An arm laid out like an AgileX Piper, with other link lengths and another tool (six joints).
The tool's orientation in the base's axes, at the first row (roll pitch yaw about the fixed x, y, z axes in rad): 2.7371, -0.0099, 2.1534
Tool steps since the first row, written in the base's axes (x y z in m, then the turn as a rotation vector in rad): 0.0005, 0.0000, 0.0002, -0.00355, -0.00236, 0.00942; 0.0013, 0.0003, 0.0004, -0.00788, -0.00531, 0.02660; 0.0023, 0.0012, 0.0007, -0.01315, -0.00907, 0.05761; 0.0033, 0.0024, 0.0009, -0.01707, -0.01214, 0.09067; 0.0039, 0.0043, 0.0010, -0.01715, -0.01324, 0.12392; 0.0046, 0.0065, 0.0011, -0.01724, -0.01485, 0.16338; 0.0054, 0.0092, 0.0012, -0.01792, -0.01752, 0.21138
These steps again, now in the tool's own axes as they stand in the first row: -0.0003, 0.0005, 0.0000, 0.00008, -0.00021, -0.01034; -0.0005, 0.0013, 0.0001, 0.00016, 0.00173, -0.02819; -0.0003, 0.0026, 0.0004, 0.00023, 0.00799, -0.05925; 0.0002, 0.0041, 0.0008, 0.00015, 0.01644, -0.09159; 0.0015, 0.0056, 0.0013, -0.00039, 0.02891, -0.12243; 0.0029, 0.0072, 0.0019, -0.00130, 0.04356, -0.15910; 0.0047, 0.0093, 0.0027, -0.00268, 0.06059, -0.20404
